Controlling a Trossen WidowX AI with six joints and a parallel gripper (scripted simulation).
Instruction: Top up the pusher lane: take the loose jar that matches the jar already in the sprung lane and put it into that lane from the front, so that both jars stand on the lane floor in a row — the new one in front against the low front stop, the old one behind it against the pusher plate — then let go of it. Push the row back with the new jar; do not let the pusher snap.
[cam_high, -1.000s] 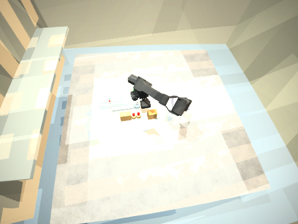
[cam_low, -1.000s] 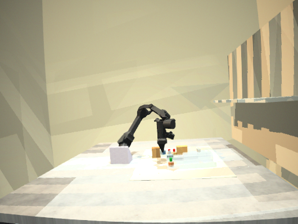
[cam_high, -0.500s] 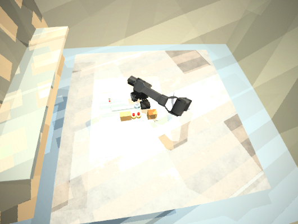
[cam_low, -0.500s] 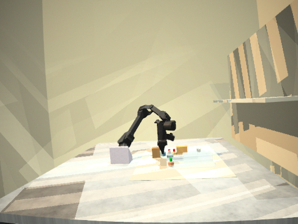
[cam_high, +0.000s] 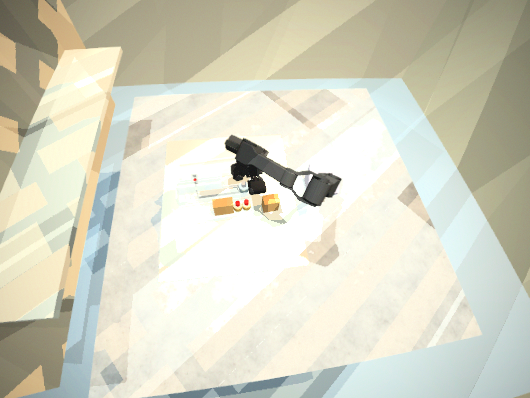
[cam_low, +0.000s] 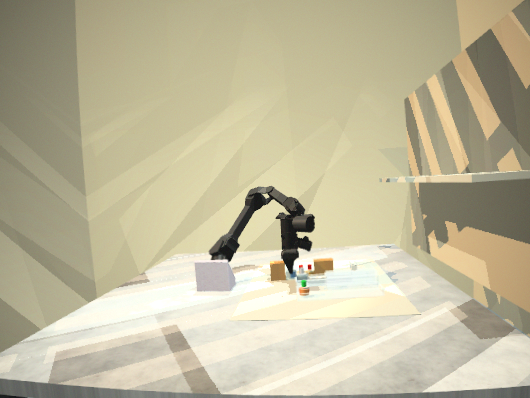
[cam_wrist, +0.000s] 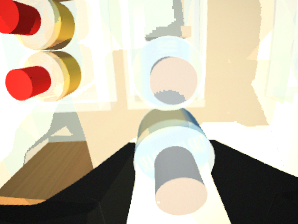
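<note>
Now: the clear sprung lane 190 mm ahead of my gripper tip and 30 mm below it. The rest, counted from my gripper tip: shelf 550 mm ahead, 320 mm above, 70 mm to the left.
</note>
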